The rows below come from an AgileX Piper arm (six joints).
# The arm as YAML. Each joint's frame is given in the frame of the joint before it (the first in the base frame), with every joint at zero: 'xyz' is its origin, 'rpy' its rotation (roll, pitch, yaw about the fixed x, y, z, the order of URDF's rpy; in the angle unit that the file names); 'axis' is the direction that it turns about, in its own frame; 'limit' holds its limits. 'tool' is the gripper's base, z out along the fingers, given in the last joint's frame.
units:
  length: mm
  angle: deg
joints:
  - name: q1
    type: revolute
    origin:
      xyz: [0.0, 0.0, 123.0]
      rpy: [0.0, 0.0, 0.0]
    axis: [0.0, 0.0, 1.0]
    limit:
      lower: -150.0
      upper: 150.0
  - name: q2
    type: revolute
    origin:
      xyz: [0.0, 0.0, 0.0]
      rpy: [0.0, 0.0, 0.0]
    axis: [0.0, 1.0, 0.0]
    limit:
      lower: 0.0
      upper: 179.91
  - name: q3
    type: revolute
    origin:
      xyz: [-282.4, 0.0, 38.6]
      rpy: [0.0, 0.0, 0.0]
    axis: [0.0, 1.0, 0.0]
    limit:
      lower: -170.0
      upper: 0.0
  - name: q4
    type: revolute
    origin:
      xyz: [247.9, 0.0, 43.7]
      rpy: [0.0, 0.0, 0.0]
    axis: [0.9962, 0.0, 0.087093]
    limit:
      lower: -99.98
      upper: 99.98
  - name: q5
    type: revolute
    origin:
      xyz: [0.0, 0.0, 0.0]
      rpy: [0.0, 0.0, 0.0]
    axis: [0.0, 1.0, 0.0]
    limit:
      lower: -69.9
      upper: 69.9
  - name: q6
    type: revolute
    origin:
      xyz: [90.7, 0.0, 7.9]
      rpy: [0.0, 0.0, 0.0]
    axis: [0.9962, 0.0, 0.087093]
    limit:
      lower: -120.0
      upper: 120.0
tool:
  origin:
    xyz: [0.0, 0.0, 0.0]
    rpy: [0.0, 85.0, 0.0]
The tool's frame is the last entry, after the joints.
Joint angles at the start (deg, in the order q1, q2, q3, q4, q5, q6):
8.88, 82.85, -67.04, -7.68, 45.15, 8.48
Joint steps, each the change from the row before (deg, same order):
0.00, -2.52, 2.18, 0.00, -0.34, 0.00
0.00, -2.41, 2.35, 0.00, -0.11, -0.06
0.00, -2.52, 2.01, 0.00, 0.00, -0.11
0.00, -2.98, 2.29, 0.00, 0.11, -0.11
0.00, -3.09, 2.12, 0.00, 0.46, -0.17
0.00, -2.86, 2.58, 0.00, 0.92, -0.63
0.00, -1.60, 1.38, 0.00, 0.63, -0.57
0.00, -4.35, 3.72, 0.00, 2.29, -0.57
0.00, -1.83, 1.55, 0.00, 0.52, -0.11
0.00, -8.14, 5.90, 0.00, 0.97, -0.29
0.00, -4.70, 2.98, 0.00, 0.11, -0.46
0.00, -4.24, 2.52, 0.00, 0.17, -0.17
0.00, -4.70, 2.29, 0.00, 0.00, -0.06
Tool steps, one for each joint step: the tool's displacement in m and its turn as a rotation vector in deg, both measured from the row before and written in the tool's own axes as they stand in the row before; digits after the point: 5 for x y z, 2 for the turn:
0.00835, -0.00116, -0.00806, -0.07, -0.67, 0.03
0.00969, -0.00111, -0.00650, -0.02, -0.17, -0.05
0.00859, -0.00119, -0.00787, -0.03, -0.51, -0.06
0.01023, -0.00138, -0.00909, -0.02, -0.58, -0.05
0.01034, -0.00148, -0.00970, 0.02, -0.51, -0.08
0.01333, -0.00135, -0.00635, 0.11, 0.63, -0.60
0.00752, -0.00069, -0.00340, 0.07, 0.41, -0.55
0.02166, -0.00172, -0.00820, 0.25, 1.65, -0.51
0.00857, -0.00054, -0.00278, 0.05, 0.24, -0.08
0.03261, -0.00206, -0.01243, 0.06, -1.26, -0.06
0.01661, -0.00099, -0.00671, -0.01, -1.60, -0.28
0.01443, -0.00074, -0.00562, 0.00, -1.54, 0.01
0.01369, -0.00081, -0.00697, -0.01, -2.40, 0.19

